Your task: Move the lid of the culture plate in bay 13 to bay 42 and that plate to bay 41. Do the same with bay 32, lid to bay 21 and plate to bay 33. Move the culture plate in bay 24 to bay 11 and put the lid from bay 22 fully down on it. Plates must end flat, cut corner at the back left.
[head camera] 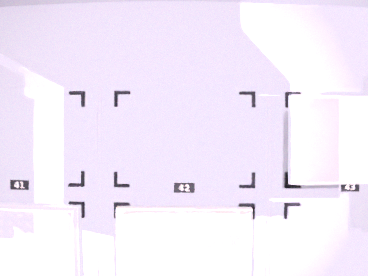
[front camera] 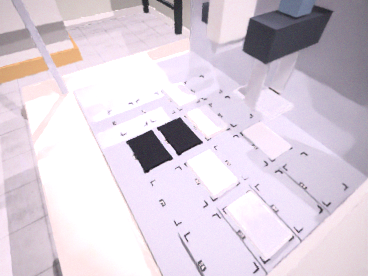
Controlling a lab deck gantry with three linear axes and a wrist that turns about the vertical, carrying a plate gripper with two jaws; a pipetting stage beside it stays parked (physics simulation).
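Places are measured from the robot's base along level axes (x ahead, y left, z up), in millimetres.
Pixels of known places: gripper, fingertip midpoint: [front camera: 262, 98]; robot's base, link origin: [front camera: 108, 112].
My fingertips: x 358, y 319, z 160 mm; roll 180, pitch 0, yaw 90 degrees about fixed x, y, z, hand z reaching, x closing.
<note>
For each thing: its top centre in the pictures, then the offset to it from my fingertips. "spot": a spot on its surface instead.
- pale culture plate, top centre: [front camera: 262, 96] 0 mm ahead, 0 mm left, 7 mm up
- bay 42, surface spot: [head camera: 117, 98] spot: 195 mm back, 84 mm left, 158 mm down
- bay 32 plate, top centre: [head camera: 183, 257] [front camera: 206, 119] 130 mm back, 62 mm right, 146 mm down
- bay 24 plate, top centre: [front camera: 258, 220] 198 mm ahead, 169 mm right, 131 mm down
- black lid, top centre: [front camera: 179, 133] 130 mm back, 169 mm right, 152 mm down
- black piece, top centre: [front camera: 148, 148] 130 mm back, 276 mm right, 152 mm down
- bay 23, surface spot: [front camera: 212, 173] spot: 42 mm ahead, 173 mm right, 146 mm down
- bay 31, surface spot: [head camera: 37, 245] [front camera: 185, 96] spot: 268 mm back, 55 mm right, 146 mm down
- bay 43, surface spot: [head camera: 313, 142] spot: 9 mm back, 42 mm left, 152 mm down
My gripper [front camera: 266, 100] is shut on a pale culture plate [front camera: 281, 105] and holds it level above the deck, near bays 42 and 43. Whether its clear lid is on cannot be made out. Nothing lies between the corner marks of bay 42 [head camera: 117, 98]; bays 13 and 41 hold no plate. The bay 32 plate [front camera: 206, 123] [head camera: 184, 245] lies flat. The bay 24 plate [front camera: 260, 225] lies flat near the front camera. The black lid [front camera: 180, 135] lies in bay 22. Bays 11, 21 and 33 show no plate. The gripper does not show in the head view.
Another black piece [front camera: 149, 150] lies in bay 12. White plates stand in bay 23 [front camera: 212, 173], bay 31 [front camera: 181, 95] [head camera: 37, 245] and bay 43 [front camera: 267, 140] [head camera: 313, 142]. Thin raised rails run between bays at the near end. A wall rises behind row 4.
</note>
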